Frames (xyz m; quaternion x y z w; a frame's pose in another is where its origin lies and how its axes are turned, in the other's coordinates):
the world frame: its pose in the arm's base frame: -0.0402 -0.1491 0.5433 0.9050 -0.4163 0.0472 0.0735
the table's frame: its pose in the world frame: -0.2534 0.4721 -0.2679 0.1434 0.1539 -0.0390 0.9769
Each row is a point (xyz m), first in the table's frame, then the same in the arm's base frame.
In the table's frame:
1: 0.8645 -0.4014 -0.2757
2: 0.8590 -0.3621 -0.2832
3: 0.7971 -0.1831 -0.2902
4: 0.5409 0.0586 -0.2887
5: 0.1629 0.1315 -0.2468
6: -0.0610 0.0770 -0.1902
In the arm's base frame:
1: 0.1158 -0.4134 1.5037
2: 0.0838 -0.4380 1.5017
3: -0.0734 -0.5318 1.4524
4: -0.3901 -0.5508 1.2996
5: -0.6581 -0.3734 1.0836
6: -0.7404 -0.2009 0.9430

